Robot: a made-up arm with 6 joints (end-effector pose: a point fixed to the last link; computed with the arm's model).
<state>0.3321 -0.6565 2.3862 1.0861 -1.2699 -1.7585</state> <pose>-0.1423 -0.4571 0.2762 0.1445 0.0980 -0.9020 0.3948</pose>
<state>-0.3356 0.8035 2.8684 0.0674 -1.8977 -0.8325</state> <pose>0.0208 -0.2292 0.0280 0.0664 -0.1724 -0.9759 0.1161</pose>
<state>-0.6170 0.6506 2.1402 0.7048 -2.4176 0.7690</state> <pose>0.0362 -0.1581 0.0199 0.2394 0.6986 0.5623 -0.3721</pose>
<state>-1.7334 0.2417 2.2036 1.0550 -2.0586 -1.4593</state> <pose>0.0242 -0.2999 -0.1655 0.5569 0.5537 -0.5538 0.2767</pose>
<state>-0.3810 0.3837 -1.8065 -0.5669 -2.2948 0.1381</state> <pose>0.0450 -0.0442 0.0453 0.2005 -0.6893 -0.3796 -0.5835</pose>
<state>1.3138 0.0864 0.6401 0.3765 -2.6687 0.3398</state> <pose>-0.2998 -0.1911 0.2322 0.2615 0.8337 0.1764 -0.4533</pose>
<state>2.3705 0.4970 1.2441 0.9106 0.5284 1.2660</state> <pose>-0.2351 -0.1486 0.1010 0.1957 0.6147 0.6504 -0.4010</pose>
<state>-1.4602 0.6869 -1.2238 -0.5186 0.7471 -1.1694</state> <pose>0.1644 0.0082 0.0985 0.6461 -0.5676 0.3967 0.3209</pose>
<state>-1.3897 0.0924 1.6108 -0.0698 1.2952 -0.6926</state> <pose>-0.2371 0.0015 0.0662 0.6016 -0.0572 -0.0606 -0.7944</pose>
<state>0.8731 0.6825 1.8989 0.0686 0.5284 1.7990</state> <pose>-0.1235 0.0237 0.1395 0.2057 -0.5071 -0.7419 0.3875</pose>
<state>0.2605 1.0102 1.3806 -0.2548 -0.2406 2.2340</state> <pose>-0.0864 -0.0198 -0.0087 0.1054 -0.7219 -0.1942 0.6558</pose>
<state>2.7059 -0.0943 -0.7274 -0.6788 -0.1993 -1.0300</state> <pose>-0.3432 -0.1344 -0.2069 0.2729 0.0273 -0.8368 -0.4739</pose>
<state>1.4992 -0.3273 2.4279 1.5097 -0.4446 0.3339</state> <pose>-0.2265 -0.3081 0.2640 0.4291 0.6034 0.6250 -0.2471</pose>
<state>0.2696 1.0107 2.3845 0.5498 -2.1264 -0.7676</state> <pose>0.0363 -0.2007 0.2685 0.3643 0.1059 0.8623 -0.3353</pose>
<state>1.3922 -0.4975 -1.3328 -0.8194 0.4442 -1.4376</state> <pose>-0.5079 -0.0243 0.2404 0.5600 -0.2486 -0.2943 -0.7335</pose>
